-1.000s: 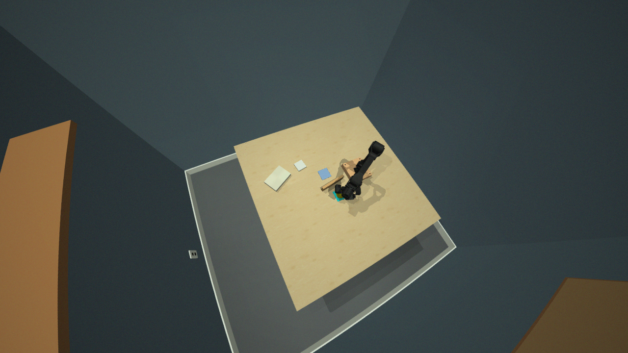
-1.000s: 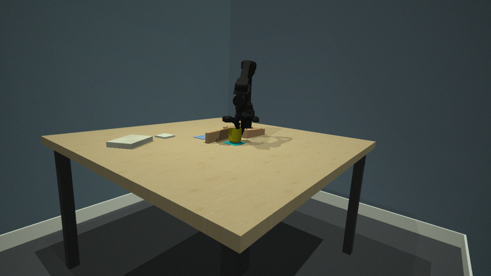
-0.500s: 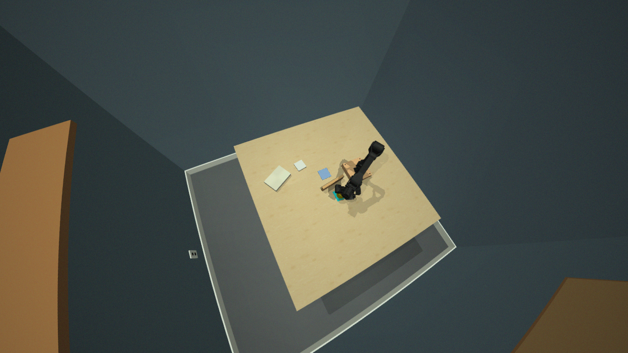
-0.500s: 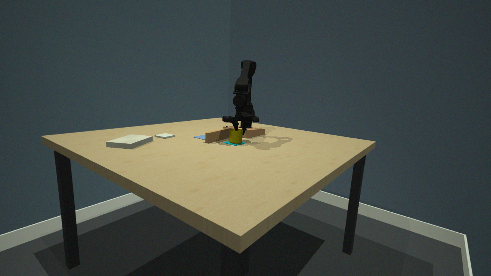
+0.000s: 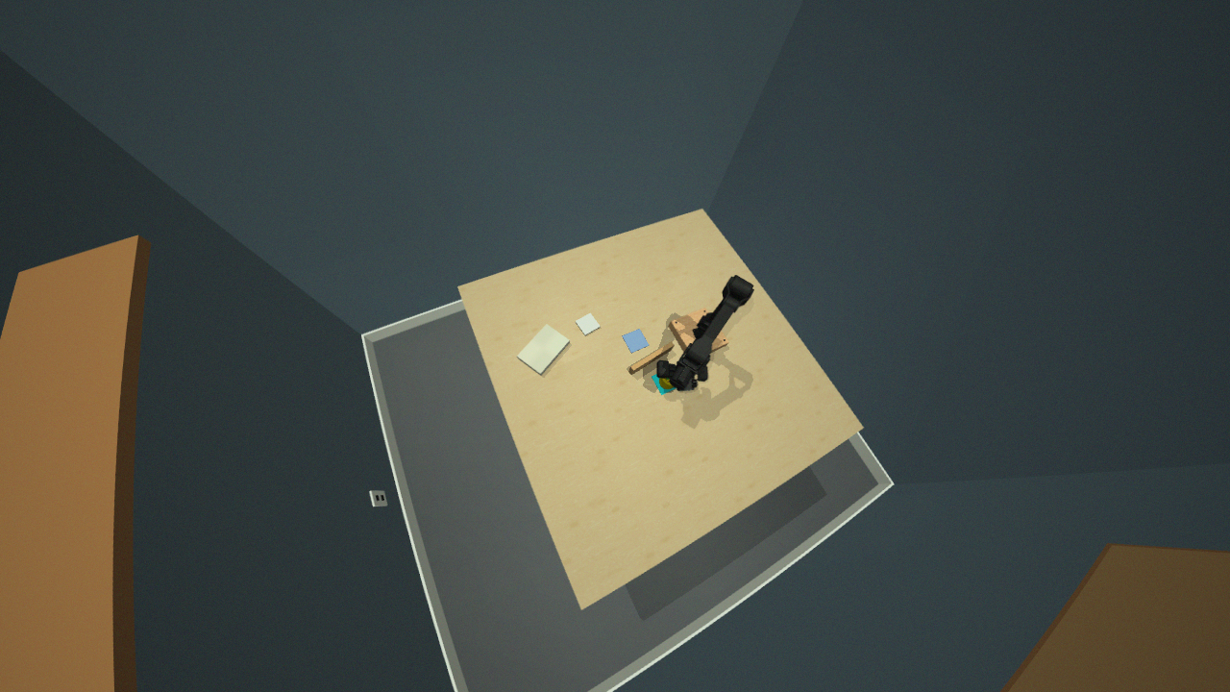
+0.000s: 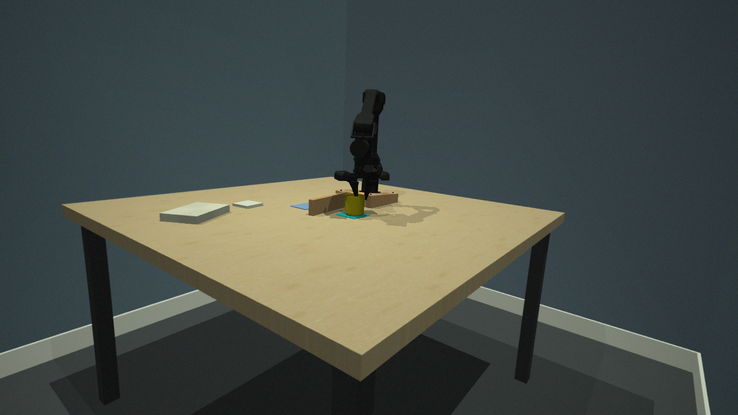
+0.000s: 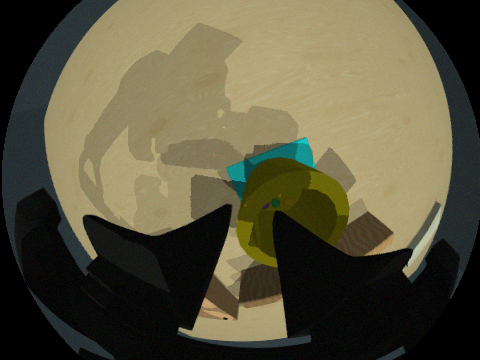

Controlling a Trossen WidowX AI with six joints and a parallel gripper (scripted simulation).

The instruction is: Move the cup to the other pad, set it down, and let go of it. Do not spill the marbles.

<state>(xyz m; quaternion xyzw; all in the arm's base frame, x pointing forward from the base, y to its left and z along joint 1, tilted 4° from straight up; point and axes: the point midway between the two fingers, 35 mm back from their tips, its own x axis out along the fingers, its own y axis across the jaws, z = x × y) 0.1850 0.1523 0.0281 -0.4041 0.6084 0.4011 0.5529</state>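
The yellow cup lies 20 mm below my gripper tip, 20 mm ahead of it and 10 mm to the right of it. From my gripper tip the other things lie so: wooden bar (110 mm to the right, 60 mm ahead, 30 mm below); then small white tile (340 mm to the right, 260 mm ahead, 50 mm below); then light blue pad (210 mm to the right, 90 mm ahead, 60 mm below).
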